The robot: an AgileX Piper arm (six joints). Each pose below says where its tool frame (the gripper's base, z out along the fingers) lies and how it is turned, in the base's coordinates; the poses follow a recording.
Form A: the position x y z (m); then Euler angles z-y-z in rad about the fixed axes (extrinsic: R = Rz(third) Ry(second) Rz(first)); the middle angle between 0 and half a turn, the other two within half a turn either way.
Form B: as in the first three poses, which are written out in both.
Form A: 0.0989 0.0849 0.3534 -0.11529 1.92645 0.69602
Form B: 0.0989 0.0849 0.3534 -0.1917 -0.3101 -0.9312 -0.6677 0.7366 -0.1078
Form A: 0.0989 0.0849 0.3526 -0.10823 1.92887 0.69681
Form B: 0.0989 0.0849 0.3526 -0.1979 -0.3064 -0.9311 -0.6671 0.7381 -0.1012
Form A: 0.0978 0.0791 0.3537 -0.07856 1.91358 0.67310
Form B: 0.0978 0.0791 0.3537 -0.2131 -0.2703 -0.9389 -0.6421 0.7630 -0.0739
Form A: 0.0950 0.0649 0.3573 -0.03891 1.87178 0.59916
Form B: 0.0950 0.0649 0.3573 -0.2227 -0.1992 -0.9543 -0.5730 0.8187 -0.0372
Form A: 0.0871 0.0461 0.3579 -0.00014 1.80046 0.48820
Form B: 0.0871 0.0461 0.3579 -0.2010 -0.1069 -0.9737 -0.4691 0.8832 -0.0001
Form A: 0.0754 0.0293 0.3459 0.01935 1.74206 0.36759
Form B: 0.0754 0.0293 0.3459 -0.1660 -0.0432 -0.9852 -0.3562 0.9342 0.0191
